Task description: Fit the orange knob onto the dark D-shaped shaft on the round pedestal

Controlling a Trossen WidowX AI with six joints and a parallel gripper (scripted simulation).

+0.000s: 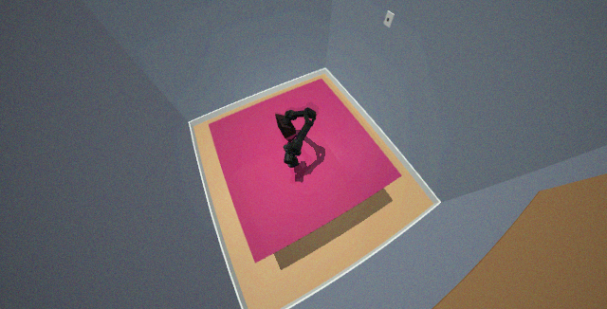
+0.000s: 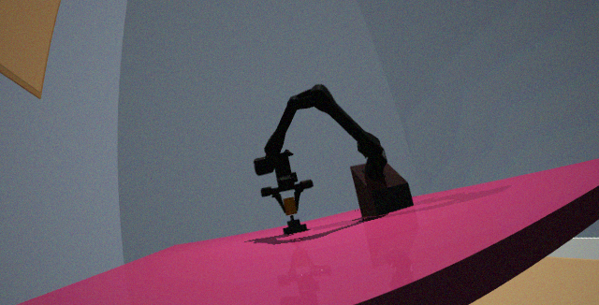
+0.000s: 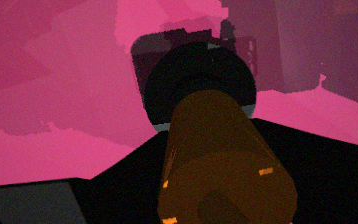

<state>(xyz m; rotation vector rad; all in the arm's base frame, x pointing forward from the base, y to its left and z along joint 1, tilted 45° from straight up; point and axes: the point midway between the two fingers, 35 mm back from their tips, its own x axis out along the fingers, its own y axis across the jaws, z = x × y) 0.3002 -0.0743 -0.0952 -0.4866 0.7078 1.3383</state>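
Now: gripper tip 2 cm below the orange knob. From my gripper tip the other things lie so: dark shaft 4 cm below.
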